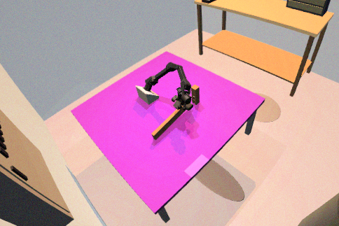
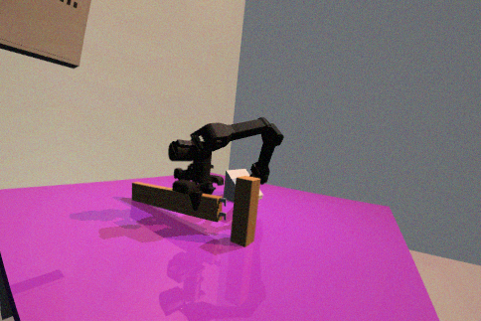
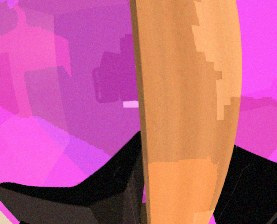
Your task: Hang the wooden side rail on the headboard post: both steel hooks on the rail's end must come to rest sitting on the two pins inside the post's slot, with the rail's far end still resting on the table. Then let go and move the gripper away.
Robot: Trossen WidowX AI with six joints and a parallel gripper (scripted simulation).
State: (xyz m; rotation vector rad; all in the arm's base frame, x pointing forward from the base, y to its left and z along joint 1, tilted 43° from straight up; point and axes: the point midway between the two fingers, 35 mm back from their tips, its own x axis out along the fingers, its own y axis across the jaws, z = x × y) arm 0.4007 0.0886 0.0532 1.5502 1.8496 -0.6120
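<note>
The headboard post is 160 mm to the left of my gripper tip, 40 mm above it and 20 mm behind it.
</note>
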